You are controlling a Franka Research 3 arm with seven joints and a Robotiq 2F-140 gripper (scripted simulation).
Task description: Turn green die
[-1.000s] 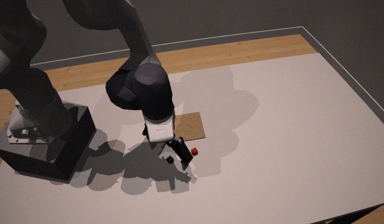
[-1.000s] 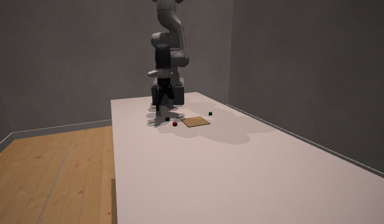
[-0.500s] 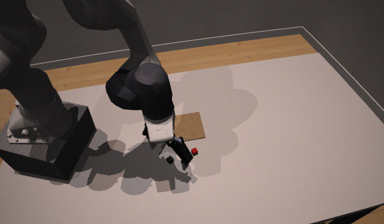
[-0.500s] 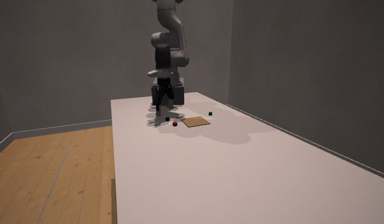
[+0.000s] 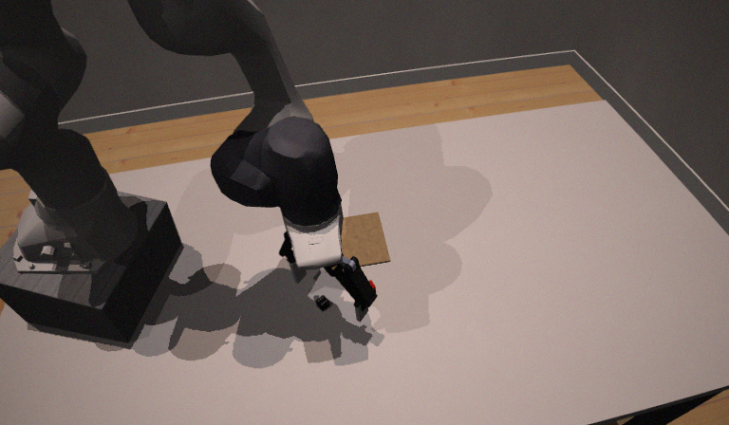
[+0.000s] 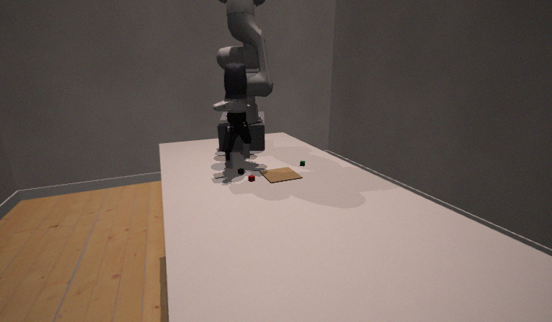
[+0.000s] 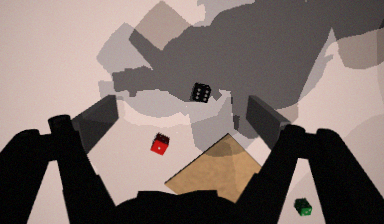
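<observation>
The black die lies 6 cm below my hand, 2 cm to the left of it and 2 cm behind it. Round my hand: tan mat 15 cm to the left, 8 cm ahead, 6 cm below; then red die 8 cm ahead, 6 cm below, 2 cm to the left; then green die 31 cm to the left, 6 cm below, 2 cm ahead.
</observation>
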